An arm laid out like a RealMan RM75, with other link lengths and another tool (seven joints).
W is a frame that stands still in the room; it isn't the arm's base.
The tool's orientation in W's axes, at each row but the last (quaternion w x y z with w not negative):
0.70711 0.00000 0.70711 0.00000
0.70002 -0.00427 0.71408 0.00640
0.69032 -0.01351 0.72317 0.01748
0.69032 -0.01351 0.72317 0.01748
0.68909 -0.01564 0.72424 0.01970
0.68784 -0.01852 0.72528 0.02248
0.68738 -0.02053 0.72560 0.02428
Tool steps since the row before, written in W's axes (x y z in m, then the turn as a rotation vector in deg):
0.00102 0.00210 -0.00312 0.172 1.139 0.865
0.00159 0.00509 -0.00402 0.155 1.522 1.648
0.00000 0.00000 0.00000 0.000 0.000 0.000
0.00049 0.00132 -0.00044 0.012 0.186 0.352
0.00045 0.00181 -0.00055 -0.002 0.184 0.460
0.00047 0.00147 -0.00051 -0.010 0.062 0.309
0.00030 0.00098 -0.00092 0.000 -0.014 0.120
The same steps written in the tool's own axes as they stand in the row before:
0.00312 0.00210 0.00102 -0.865 1.139 0.172
0.00400 0.00505 0.00175 -1.646 1.525 0.145
0.00000 0.00000 0.00000 0.000 0.000 0.000
0.00042 0.00129 0.00057 -0.351 0.188 0.004
0.00054 0.00178 0.00057 -0.458 0.187 -0.016
0.00049 0.00144 0.00058 -0.308 0.065 -0.023
0.00091 0.00095 0.00041 -0.120 -0.013 -0.007

